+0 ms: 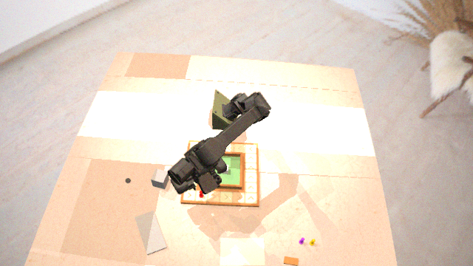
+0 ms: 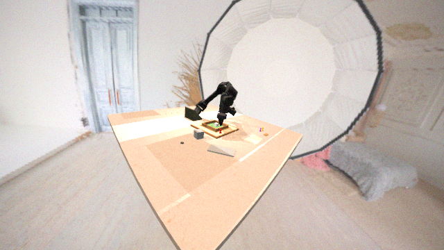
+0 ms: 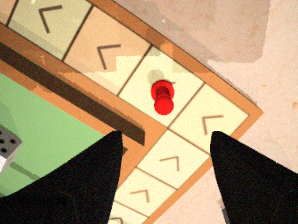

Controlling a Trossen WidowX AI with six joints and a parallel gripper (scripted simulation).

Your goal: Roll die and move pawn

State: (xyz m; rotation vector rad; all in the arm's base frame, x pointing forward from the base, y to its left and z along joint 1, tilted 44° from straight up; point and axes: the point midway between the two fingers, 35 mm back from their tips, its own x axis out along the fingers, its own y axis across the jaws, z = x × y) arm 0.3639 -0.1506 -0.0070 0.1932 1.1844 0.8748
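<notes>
My gripper tip is 5 cm above the red pawn. From my gripper tip the other things lie so: grey block (7 cm behind, 15 cm to the right, 5 cm below); then white die (10 cm behind, 9 cm to the left, 5 cm below); then green dice tray (10 cm behind, 8 cm to the left, 7 cm below).
</notes>
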